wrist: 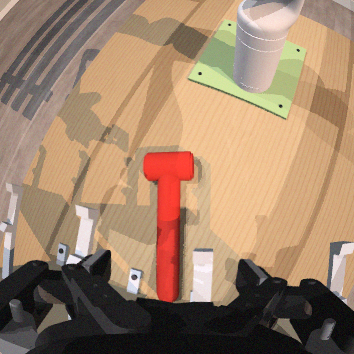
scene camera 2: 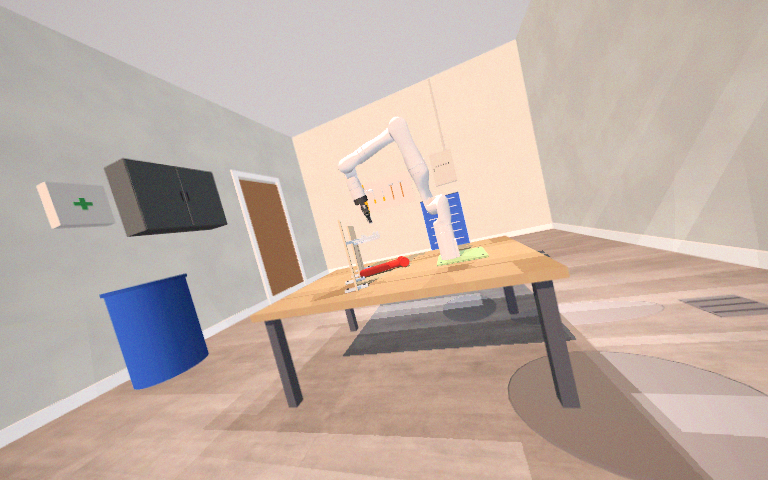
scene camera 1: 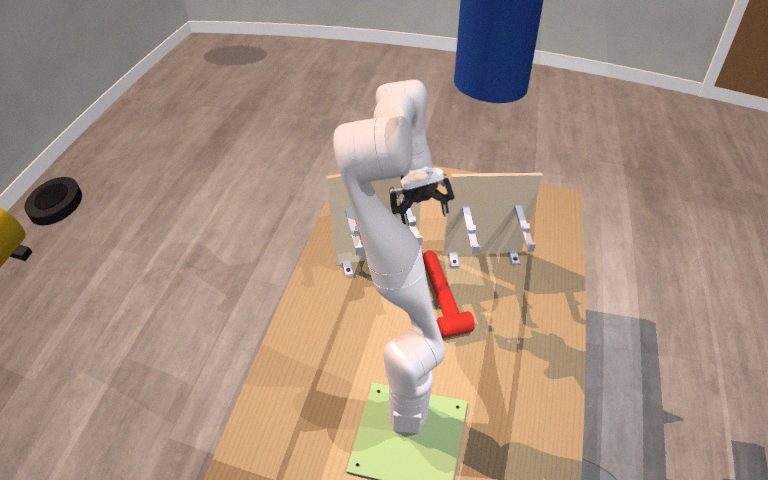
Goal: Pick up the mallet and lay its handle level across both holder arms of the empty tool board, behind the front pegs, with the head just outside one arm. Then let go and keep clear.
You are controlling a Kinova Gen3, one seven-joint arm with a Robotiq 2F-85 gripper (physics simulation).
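Places are measured from the arm's base along level axes (x ahead, y left, z up), in millimetres.
Pixels of known places: gripper, fingertip midpoint: [wrist: 173, 269] [scene camera 2: 370, 222] [scene camera 1: 426, 219]; arm's base, origin of the base link: [wrist: 252, 76] [scene camera 2: 450, 257] [scene camera 1: 407, 414].
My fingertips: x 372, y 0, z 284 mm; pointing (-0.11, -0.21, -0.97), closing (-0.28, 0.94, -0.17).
Observation:
Ahead of a thing's pixels: the offset from my fingertips to its top centre. "spot": to the spot under its first point. Level surfaces: height alone.
The red mallet @[240 mm down, 1 mm ahead, 61 mm right] [scene camera 1: 443, 291] [scene camera 2: 385, 267] [wrist: 168, 215] lies flat on the table, its head toward the robot base and its handle end near the gap between two upright tool boards. Both boards bear no tool. The right board [scene camera 1: 498, 195] in scene camera 1 has two pale holder arms, one [scene camera 1: 470, 229] [wrist: 85, 232] nearer the gap and one @[spot: 83 mm down, 86 mm ahead, 262 mm right] [scene camera 1: 525, 227] farther out. The left board [scene camera 1: 338, 198] is partly hidden by the robot arm; its holder arms [scene camera 1: 354, 230] [wrist: 202, 275] show too. My gripper [scene camera 1: 424, 215] [scene camera 2: 369, 219] [wrist: 173, 269] is open and empty, high above the boards and the mallet's handle end.
The wooden table @[296 mm down] [scene camera 1: 555, 396] [scene camera 2: 498, 277] carries the green base plate [scene camera 1: 430, 452] [scene camera 2: 475, 253] [wrist: 210, 75] under the robot. Small metal feet [scene camera 1: 453, 260] [scene camera 1: 514, 258] @[spot: 278 mm down, 56 mm ahead, 214 mm left] [scene camera 1: 347, 268] stick out at the boards' bottoms. A blue barrel [scene camera 1: 495, 50] [scene camera 2: 155, 333] stands beyond the table.

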